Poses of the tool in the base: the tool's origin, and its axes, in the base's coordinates. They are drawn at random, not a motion.
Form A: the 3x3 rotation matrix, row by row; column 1 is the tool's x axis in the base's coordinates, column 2 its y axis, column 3 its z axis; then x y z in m. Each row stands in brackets.
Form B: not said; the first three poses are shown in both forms.
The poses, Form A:
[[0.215 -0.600 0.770], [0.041 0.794 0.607], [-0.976 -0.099 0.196]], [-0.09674 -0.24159 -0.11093]
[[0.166 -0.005 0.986], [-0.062 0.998 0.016], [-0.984 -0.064 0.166]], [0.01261 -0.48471 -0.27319]
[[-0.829 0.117 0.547], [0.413 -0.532 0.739], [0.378 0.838 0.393]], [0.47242 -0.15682 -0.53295]
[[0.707 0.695 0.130], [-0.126 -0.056 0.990], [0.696 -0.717 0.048]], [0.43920 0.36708 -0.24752]
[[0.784 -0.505 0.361], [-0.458 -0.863 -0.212], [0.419 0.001 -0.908]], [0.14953 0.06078 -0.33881]
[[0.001 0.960 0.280], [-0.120 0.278 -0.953], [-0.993 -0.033 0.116]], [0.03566 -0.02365 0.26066]
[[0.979 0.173 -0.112], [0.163 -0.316 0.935], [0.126 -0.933 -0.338]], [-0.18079 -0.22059 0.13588]
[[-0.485 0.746 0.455], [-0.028 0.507 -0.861], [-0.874 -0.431 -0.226]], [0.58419 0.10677 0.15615]
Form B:
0.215 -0.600 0.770 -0.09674; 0.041 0.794 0.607 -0.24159; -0.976 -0.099 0.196 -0.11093; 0 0 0 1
0.166 -0.005 0.986 0.01261; -0.062 0.998 0.016 -0.48471; -0.984 -0.064 0.166 -0.27319; 0 0 0 1
-0.829 0.117 0.547 0.47242; 0.413 -0.532 0.739 -0.15682; 0.378 0.838 0.393 -0.53295; 0 0 0 1
0.707 0.695 0.130 0.43920; -0.126 -0.056 0.990 0.36708; 0.696 -0.717 0.048 -0.24752; 0 0 0 1
0.784 -0.505 0.361 0.14953; -0.458 -0.863 -0.212 0.06078; 0.419 0.001 -0.908 -0.33881; 0 0 0 1
0.001 0.960 0.280 0.03566; -0.120 0.278 -0.953 -0.02365; -0.993 -0.033 0.116 0.26066; 0 0 0 1
0.979 0.173 -0.112 -0.18079; 0.163 -0.316 0.935 -0.22059; 0.126 -0.933 -0.338 0.13588; 0 0 0 1
-0.485 0.746 0.455 0.58419; -0.028 0.507 -0.861 0.10677; -0.874 -0.431 -0.226 0.15615; 0 0 0 1

